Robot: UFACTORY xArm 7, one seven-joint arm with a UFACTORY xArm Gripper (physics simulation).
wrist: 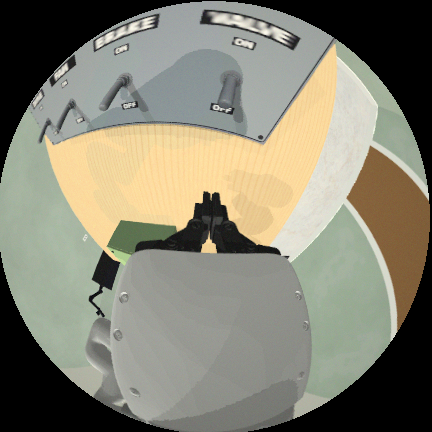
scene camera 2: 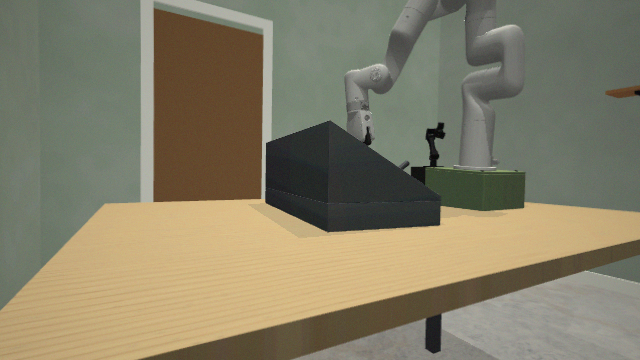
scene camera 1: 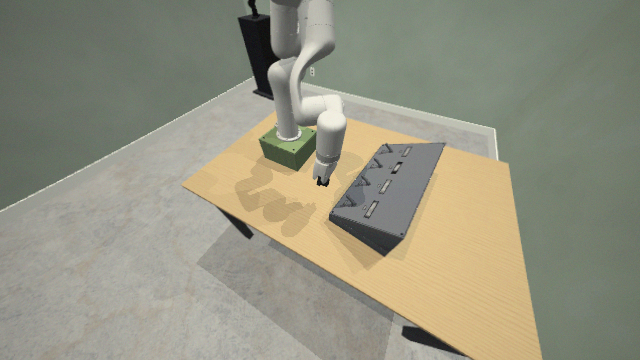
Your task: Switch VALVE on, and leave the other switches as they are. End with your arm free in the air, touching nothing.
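Where they show: gripper, fingertip midpoint: [wrist: 209, 203] [scene camera 1: 324, 184]; arm's base, link origin: [scene camera 2: 474, 169] [scene camera 1: 289, 134].
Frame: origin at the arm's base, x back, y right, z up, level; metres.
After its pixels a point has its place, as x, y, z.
Observation:
The grey sloped switch panel [scene camera 1: 417, 185] @(-0.616, 0.028, 0.059) [scene camera 2: 300, 165] @(-0.647, -0.101, -0.004) [wrist: 180, 30] stands on the table. The VALVE lever [scene camera 1: 348, 201] @(-0.436, 0.175, -0.004) [wrist: 228, 91] @(-0.432, 0.169, 0.005) is at the panel's near end in scene camera 1; in the wrist view it leans down to its OFF label. The BRAKE lever [scene camera 1: 363, 181] @(-0.447, 0.056, -0.010) [wrist: 116, 91] @(-0.442, 0.054, -0.008) beside it also leans toward OFF. The FAN lever [wrist: 65, 115] and a fourth lever [wrist: 45, 131] lean down too; the fourth's label is unreadable. My gripper [scene camera 1: 322, 183] @(-0.323, 0.173, 0.012) [wrist: 209, 203] @(-0.323, 0.173, 0.012) is shut and empty, in the air on the levers' side of the panel, apart from the VALVE lever.
The green base block [scene camera 1: 280, 152] @(-0.029, 0.107, -0.026) [scene camera 2: 455, 187] @(-0.104, -0.022, -0.058) [wrist: 145, 235] @(-0.108, 0.016, -0.071) under my arm stands behind the gripper on the wooden table [scene camera 1: 470, 240] @(-0.881, 0.007, -0.120) [scene camera 2: 200, 270] @(-0.866, -0.389, -0.121). The panel's high edge is on the side away from my base. A black pedestal [scene camera 1: 257, 55] stands on the floor behind the table.

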